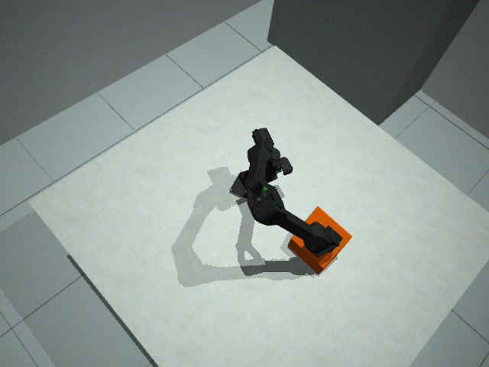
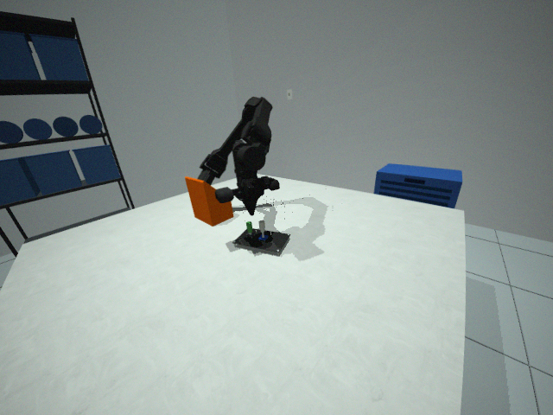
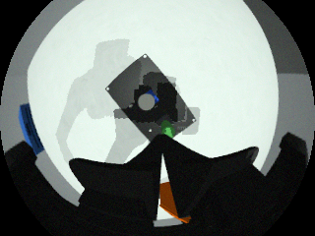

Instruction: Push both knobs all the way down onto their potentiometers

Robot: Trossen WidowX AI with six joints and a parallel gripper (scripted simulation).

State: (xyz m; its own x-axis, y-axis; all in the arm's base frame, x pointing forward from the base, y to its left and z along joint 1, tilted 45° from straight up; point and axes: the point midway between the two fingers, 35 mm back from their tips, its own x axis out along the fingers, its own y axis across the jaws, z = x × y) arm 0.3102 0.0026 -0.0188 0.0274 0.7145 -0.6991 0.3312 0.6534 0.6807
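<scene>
Right now the white knob is 40 mm ahead of my gripper tip and 30 mm below it. From my gripper tip the other things lie so: green knob (10 mm behind, 10 mm to the right, 40 mm below).
</scene>
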